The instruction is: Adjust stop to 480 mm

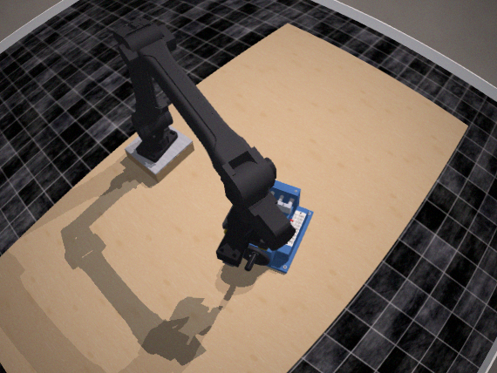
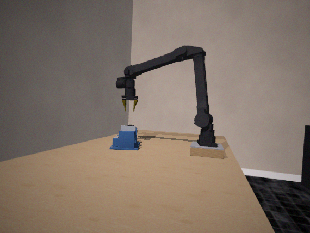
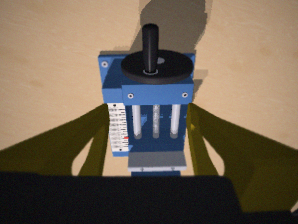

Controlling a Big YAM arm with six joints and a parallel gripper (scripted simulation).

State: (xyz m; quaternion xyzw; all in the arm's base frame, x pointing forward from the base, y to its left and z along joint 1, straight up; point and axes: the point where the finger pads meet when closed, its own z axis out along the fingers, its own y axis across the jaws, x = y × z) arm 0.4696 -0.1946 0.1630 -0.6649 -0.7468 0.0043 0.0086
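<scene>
Right now my hand is 11 cm above the black handwheel handle and 1 cm to the left of it. Round my hand: sliding stop block (16 cm to the left, 12 cm below, 2 cm behind); black handwheel (11 cm below, 1 cm to the left, 1 cm behind).
</scene>
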